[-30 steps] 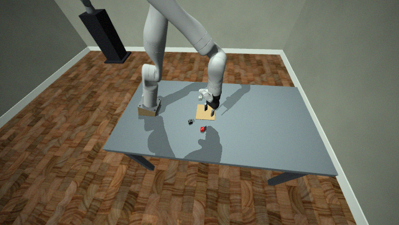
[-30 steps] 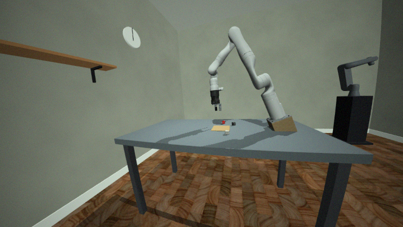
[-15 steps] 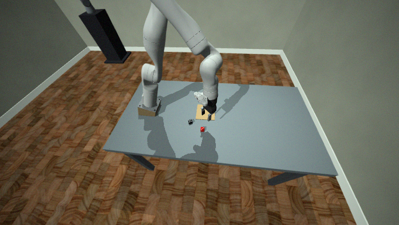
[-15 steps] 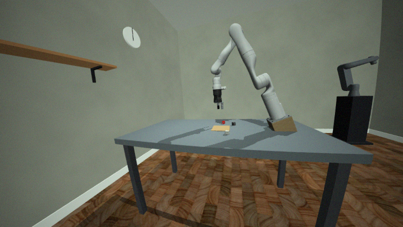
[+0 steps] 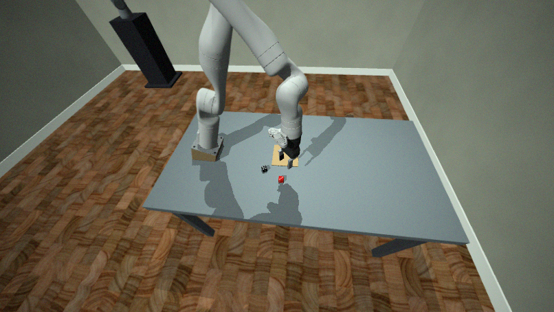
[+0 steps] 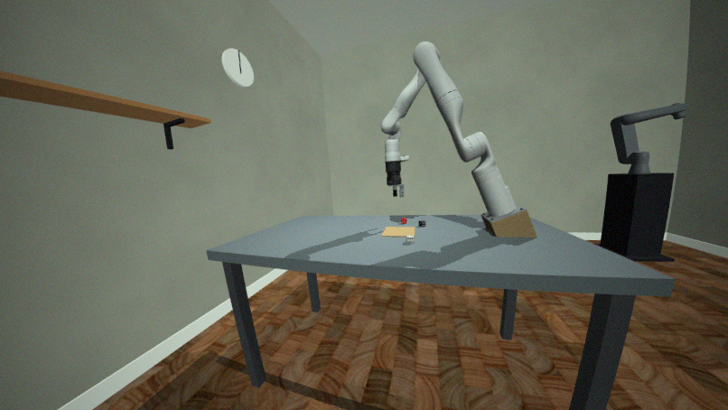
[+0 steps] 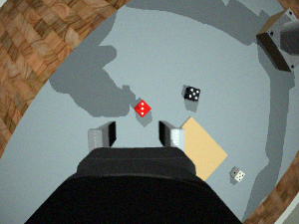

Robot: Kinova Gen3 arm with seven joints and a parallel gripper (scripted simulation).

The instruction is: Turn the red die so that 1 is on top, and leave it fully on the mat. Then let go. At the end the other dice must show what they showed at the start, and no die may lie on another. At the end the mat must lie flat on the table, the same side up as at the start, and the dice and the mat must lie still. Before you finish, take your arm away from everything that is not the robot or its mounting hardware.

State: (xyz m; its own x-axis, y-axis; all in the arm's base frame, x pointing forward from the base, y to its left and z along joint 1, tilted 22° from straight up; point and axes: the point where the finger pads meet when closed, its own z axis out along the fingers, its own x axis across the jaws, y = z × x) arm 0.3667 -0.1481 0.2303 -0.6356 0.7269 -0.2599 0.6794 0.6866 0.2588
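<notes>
The red die lies 150 mm below my hand, 20 mm behind it and 10 mm to the right of it. From my hand the other things lie so: black die (150 mm below, 110 mm behind, 50 mm to the left); then tan mat (160 mm below, 150 mm to the left, 10 mm behind); then white die (280 mm to the left, 150 mm below, 60 mm behind).
</notes>
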